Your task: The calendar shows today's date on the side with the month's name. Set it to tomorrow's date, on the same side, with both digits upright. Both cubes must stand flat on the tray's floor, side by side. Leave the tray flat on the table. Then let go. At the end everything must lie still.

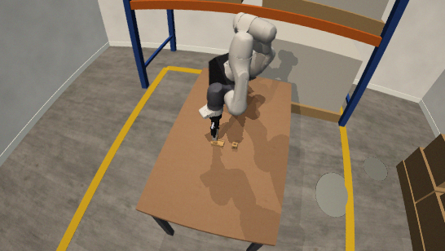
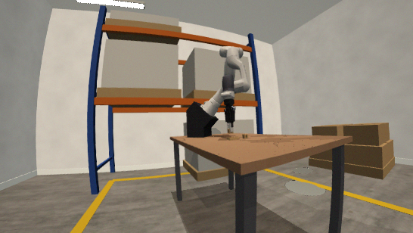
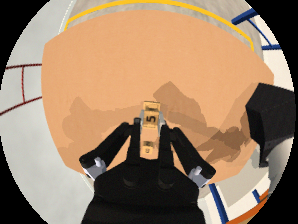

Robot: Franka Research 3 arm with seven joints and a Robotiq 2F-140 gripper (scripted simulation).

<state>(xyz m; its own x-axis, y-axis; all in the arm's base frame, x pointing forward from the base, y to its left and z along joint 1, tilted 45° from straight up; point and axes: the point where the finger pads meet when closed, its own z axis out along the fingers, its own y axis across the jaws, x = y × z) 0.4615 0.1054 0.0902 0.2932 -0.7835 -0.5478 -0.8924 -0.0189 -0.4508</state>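
The wooden tray lies 80 mm below my hand, 20 mm to the left of it and 10 mm behind it.
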